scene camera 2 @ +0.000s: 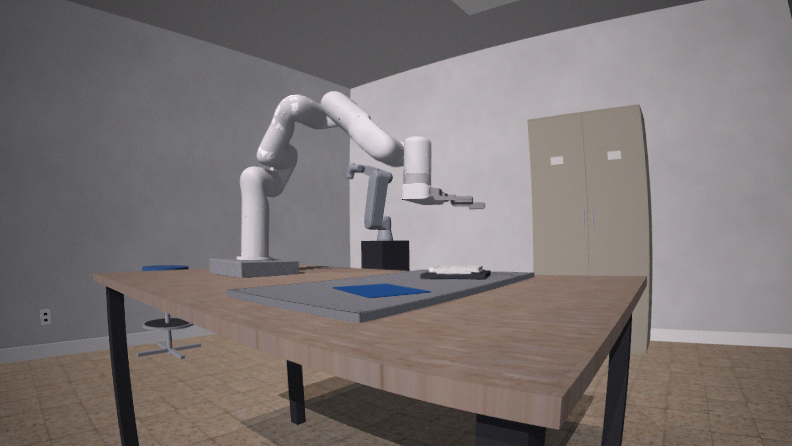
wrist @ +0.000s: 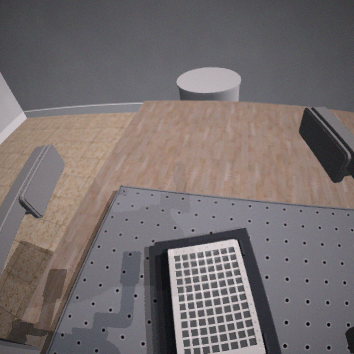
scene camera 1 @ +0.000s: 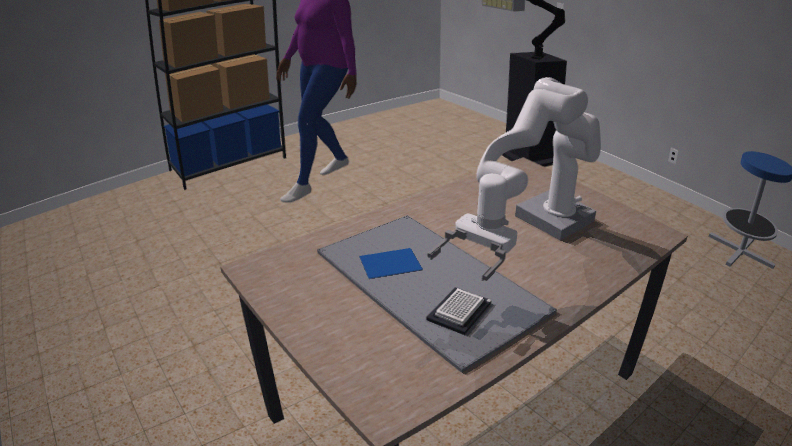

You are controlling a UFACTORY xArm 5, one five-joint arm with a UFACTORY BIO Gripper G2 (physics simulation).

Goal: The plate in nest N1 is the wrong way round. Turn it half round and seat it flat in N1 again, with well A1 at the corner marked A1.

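Observation:
A white well plate (scene camera 1: 461, 306) (scene camera 2: 455, 269) (wrist: 215, 295) with a grid of dark wells lies in a black nest (scene camera 1: 440, 323) (wrist: 255, 285), near one end of the grey perforated board (scene camera 1: 399, 232) (scene camera 2: 299, 296) (wrist: 294, 255). Its lower end is cut off in the wrist view. I cannot read a well label or an A1 corner mark, nor tell whether the plate is fully flush. My gripper (scene camera 1: 459, 265) (scene camera 2: 473, 203) (wrist: 185, 162) is wide open and empty, held well above the board and off to the arm's side of the plate.
A flat blue rectangle (scene camera 1: 390, 263) (scene camera 2: 382, 290) lies on the board's other half. The arm's grey base block (scene camera 1: 554, 218) (scene camera 2: 254, 268) stands on the wooden table (scene camera 1: 310, 310). A person (scene camera 1: 324, 83) walks beyond the table. A second arm stands on a black pedestal (scene camera 1: 520, 88) (scene camera 2: 376, 254).

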